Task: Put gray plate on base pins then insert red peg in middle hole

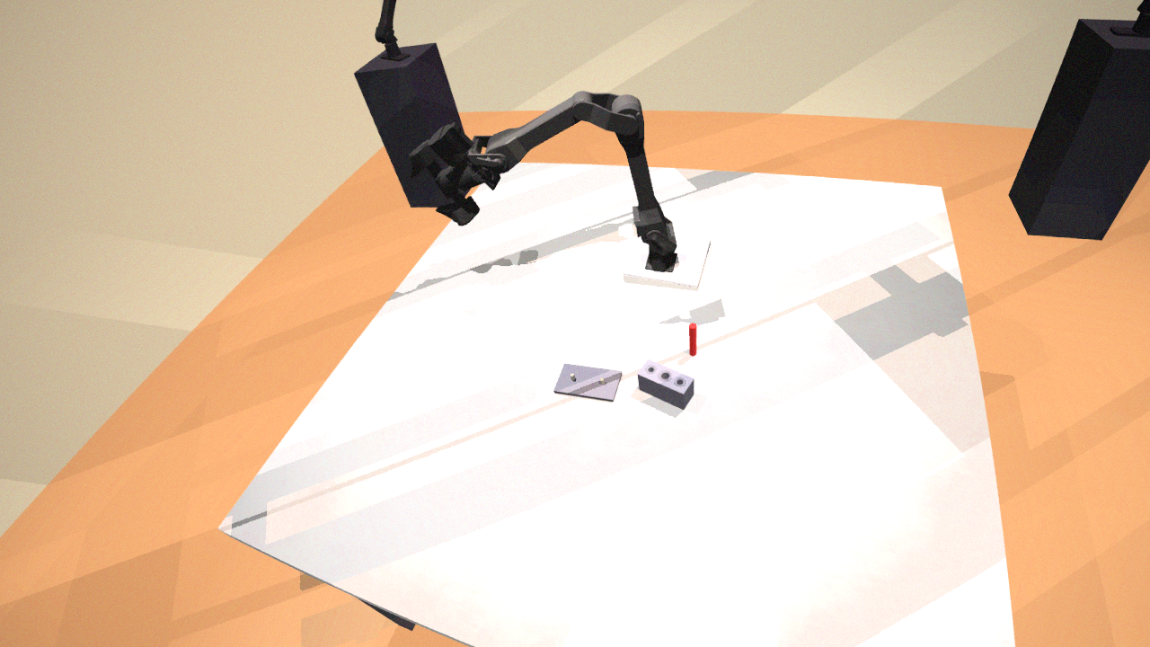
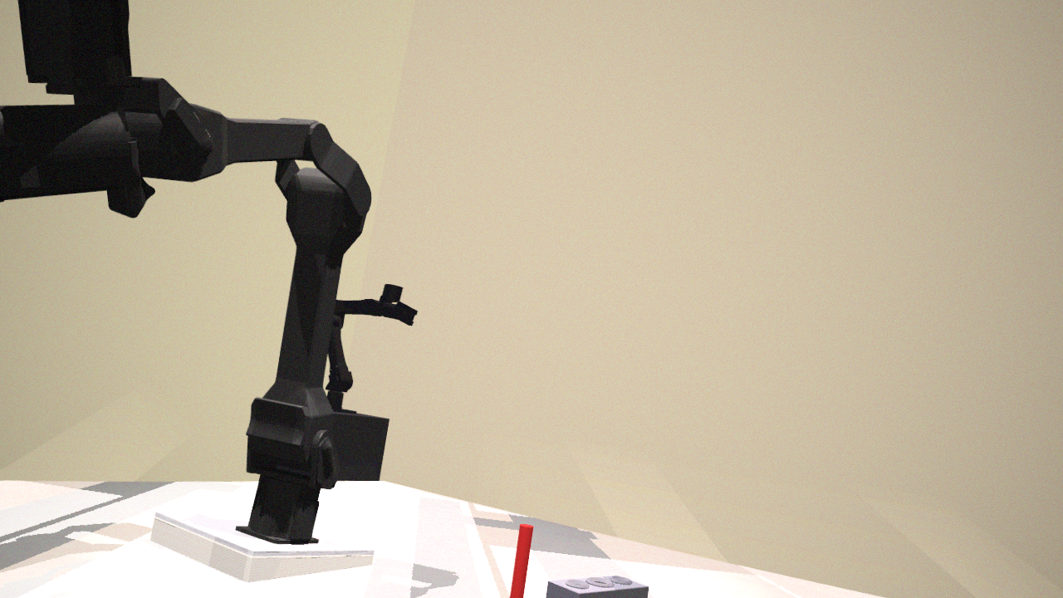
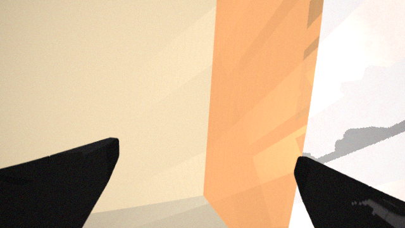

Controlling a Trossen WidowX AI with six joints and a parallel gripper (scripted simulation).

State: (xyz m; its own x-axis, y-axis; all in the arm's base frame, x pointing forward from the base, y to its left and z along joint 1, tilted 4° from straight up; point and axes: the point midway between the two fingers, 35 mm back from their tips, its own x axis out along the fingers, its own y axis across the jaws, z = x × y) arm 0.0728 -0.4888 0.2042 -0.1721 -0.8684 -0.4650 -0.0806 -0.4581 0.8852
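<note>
Right now my gripper tip is 570 mm to the right of the gray plate, 270 mm short of it and 210 mm above it. Also, from my gripper tip: base 420 mm to the left, 270 mm ahead, 240 mm below; then red peg 610 mm to the left, 210 mm below, 170 mm ahead.
</note>
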